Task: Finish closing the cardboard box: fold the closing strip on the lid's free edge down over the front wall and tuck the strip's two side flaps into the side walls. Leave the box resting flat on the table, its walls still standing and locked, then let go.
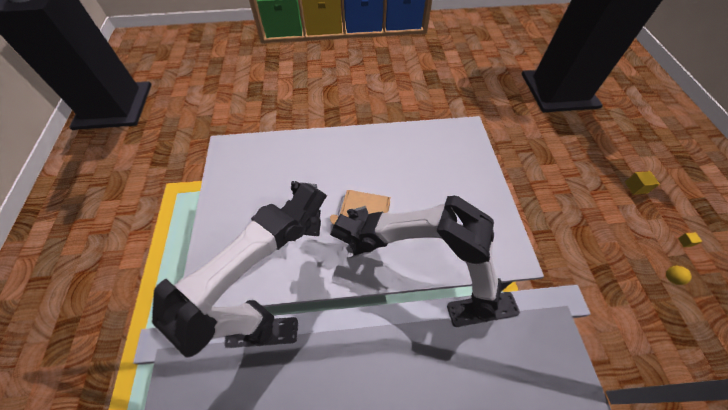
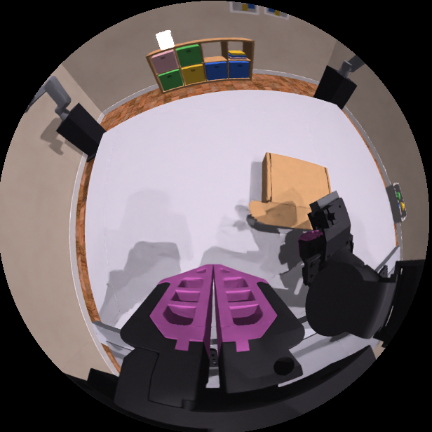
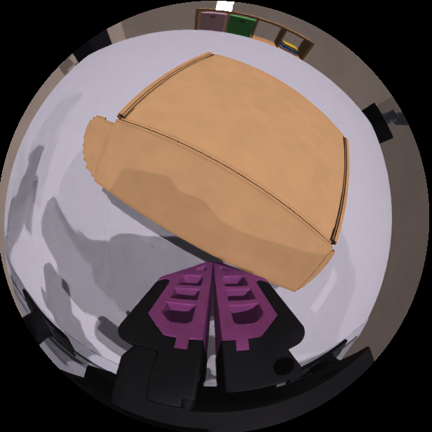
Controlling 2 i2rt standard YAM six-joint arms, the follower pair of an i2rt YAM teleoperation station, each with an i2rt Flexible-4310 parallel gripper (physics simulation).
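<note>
The tan cardboard box [image 1: 371, 200] [image 2: 297, 175] [image 3: 245, 120] rests on the table with its lid down. The closing strip [image 2: 285, 212] [image 3: 200, 190] sticks out from the lid's front edge, not against the front wall, which is hidden. Its left side flap [image 3: 94, 147] and right side flap [image 3: 317, 271] stick out at its ends, outside the side walls. My right gripper [image 3: 212, 267] is shut and empty, its tips at the strip's outer edge, right of the strip's middle; contact is unclear. My left gripper [image 2: 213, 269] is shut and empty, left of the box and apart from it.
The right arm [image 1: 412, 224] [image 2: 345, 295] reaches in from the right, close in front of the box. The left arm [image 1: 229, 259] reaches in from the left. The white table [image 1: 433, 157] [image 2: 170, 145] carries the box. A shelf unit stands beyond it.
</note>
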